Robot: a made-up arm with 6 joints.
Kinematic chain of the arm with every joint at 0, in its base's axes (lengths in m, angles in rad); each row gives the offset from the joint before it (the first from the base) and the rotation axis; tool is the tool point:
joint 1: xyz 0 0 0.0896 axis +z
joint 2: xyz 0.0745 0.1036 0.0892 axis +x
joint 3: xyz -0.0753 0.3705 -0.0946 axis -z
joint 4: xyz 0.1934 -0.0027 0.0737 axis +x
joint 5: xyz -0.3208 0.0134 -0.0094 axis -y
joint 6: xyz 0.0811 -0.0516 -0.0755 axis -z
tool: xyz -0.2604 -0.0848 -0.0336
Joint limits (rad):
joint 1: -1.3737..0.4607
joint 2: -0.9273..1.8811
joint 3: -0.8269..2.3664
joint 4: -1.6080..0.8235
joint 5: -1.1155..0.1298
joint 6: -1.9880..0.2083
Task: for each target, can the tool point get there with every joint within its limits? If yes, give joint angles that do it. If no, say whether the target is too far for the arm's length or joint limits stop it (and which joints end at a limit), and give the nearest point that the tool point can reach.
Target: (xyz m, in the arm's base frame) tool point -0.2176 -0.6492 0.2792
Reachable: no: joint limits stop it (at a limit: joint 1, joint 2, joint 4, joint 5) | nearest point -0.1287 -0.3422 0.3995 | short by 0.341 m
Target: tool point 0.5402 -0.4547 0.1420
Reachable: no: joint limits stop it (at a limit: joint 1, joint 3, joint 6) | nearest point 0.4551 -0.2052 0.1458 | short by 0.264 m
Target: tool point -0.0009 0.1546 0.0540
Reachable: yes | joints -0.7609 -0.0190 -0.0817 -0.3086 -1.0195 -1.5556
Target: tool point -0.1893 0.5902 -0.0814
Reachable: yes | joints -0.2071 -0.1129 1.5960 -0.0192 -0.7261 -1.5322
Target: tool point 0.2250 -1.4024 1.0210
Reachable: no: too far | nearest point 0.0471 -0.3582 0.6795 | short by 1.113 m
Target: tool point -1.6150 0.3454 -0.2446
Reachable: no: too far | nearest point -0.5887 0.3810 -0.0501 | short by 1.045 m
